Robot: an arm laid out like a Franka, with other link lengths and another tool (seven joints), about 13 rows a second.
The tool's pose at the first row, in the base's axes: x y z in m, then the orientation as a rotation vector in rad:
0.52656, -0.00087, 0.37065, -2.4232, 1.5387, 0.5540
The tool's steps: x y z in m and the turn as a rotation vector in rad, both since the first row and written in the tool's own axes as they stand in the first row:
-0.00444, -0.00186, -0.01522, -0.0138, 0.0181, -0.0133
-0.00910, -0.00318, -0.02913, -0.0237, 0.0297, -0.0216
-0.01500, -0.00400, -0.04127, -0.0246, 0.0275, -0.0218
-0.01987, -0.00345, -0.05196, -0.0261, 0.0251, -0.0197
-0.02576, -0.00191, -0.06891, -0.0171, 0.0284, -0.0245
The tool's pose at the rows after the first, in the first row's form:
0.52954, -0.00216, 0.38628, -2.4535, 1.5297, 0.5434
0.53168, -0.00300, 0.40083, -2.4735, 1.5241, 0.5375
0.53256, -0.00238, 0.41431, -2.4729, 1.5230, 0.5408
0.53231, -0.00264, 0.42606, -2.4711, 1.5250, 0.5453
0.53200, -0.00484, 0.44393, -2.4696, 1.5192, 0.5325

